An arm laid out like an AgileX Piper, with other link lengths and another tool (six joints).
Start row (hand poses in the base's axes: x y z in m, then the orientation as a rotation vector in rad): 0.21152 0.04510 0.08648 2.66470 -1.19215 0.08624
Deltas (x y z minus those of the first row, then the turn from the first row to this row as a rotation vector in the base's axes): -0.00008 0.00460 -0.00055 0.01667 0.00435 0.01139; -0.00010 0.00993 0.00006 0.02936 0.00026 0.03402; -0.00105 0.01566 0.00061 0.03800 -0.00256 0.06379; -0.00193 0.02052 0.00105 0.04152 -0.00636 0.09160; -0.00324 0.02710 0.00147 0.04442 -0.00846 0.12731; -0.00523 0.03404 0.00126 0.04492 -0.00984 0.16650; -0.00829 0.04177 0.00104 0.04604 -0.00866 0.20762; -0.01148 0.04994 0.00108 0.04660 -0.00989 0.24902; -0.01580 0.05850 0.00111 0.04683 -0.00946 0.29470; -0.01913 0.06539 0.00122 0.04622 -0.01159 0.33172; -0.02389 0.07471 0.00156 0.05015 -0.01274 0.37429
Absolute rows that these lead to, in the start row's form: 0.21144 0.04970 0.08593 2.68486 -1.18160 0.07264; 0.21142 0.05503 0.08654 2.71069 -1.15698 0.07448; 0.21047 0.06076 0.08709 2.73663 -1.12057 0.07813; 0.20959 0.06562 0.08753 2.75681 -1.08503 0.08578; 0.20828 0.07220 0.08795 2.77986 -1.03762 0.09276; 0.20629 0.07914 0.08774 2.80162 -0.98403 0.10069; 0.20323 0.08687 0.08752 2.82317 -0.92678 0.10506; 0.20004 0.09504 0.08756 2.84395 -0.86920 0.11305; 0.19572 0.10360 0.08759 2.86472 -0.80458 0.11960; 0.19239 0.11049 0.08770 2.88055 -0.75231 0.12870; 0.18763 0.11981 0.08804 2.90144 -0.69251 0.13472
